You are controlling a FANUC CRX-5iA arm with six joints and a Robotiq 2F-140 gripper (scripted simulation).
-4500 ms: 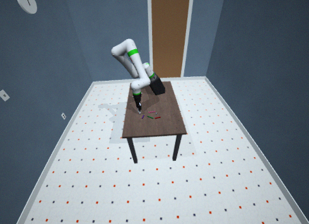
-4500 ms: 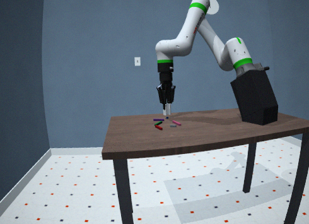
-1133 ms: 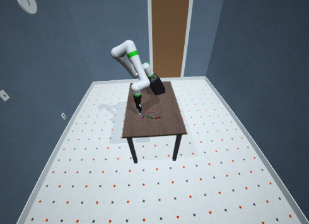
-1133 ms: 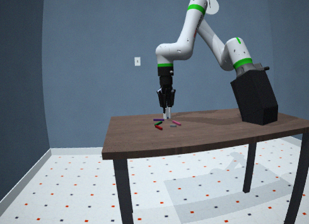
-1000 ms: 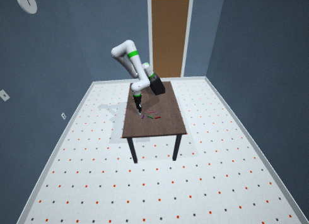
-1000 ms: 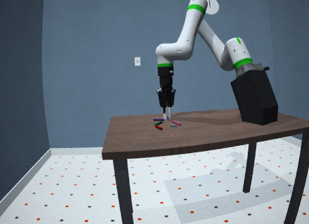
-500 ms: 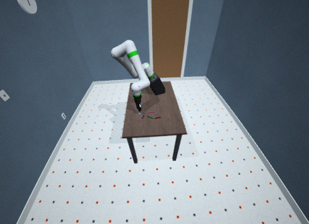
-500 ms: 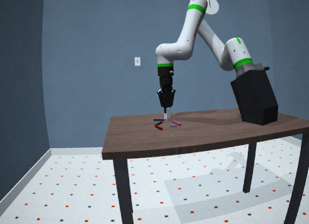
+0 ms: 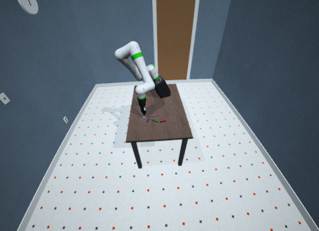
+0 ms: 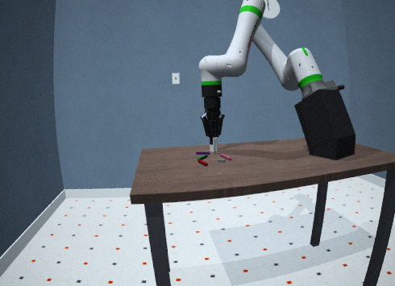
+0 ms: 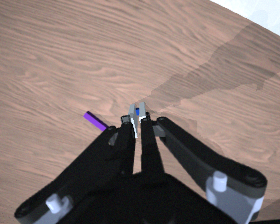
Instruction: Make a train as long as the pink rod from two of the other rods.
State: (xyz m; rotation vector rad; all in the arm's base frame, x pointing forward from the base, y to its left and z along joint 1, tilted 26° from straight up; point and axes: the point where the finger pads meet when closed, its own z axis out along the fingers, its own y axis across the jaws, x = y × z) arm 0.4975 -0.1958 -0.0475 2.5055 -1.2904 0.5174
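The grey rod is 21 cm to the left of my hand and 3 cm below it. Round my hand: small blue rod (3 cm below); then green rod (7 cm ahead, 14 cm to the left, 3 cm below); then purple rod (6 cm ahead, 5 cm to the left, 3 cm below).
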